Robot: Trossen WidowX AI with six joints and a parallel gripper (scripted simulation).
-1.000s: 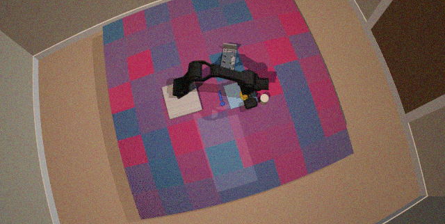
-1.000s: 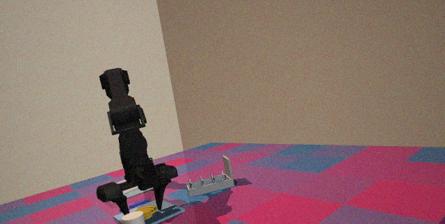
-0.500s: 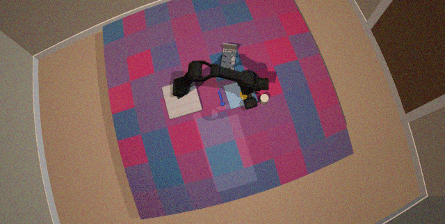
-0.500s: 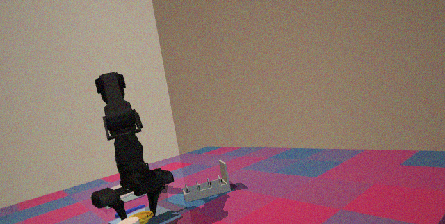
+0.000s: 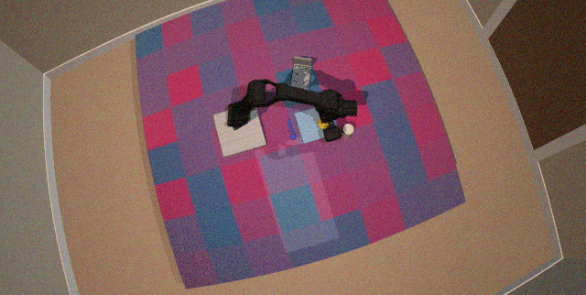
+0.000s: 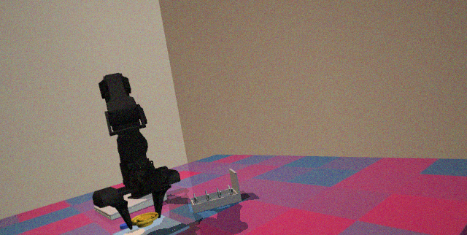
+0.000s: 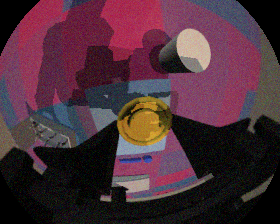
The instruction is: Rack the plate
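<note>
The light blue square mat lies 2 cm behind my gripper tip, 2 cm to the left of it and 3 cm below it. Also, from my gripper tip: cream cup: 6 cm ahead, 7 cm to the right, 1 cm below; then yellow plate: 1 cm above; then blue spoon: 13 cm behind, 4 cm to the left, 3 cm below.
</note>
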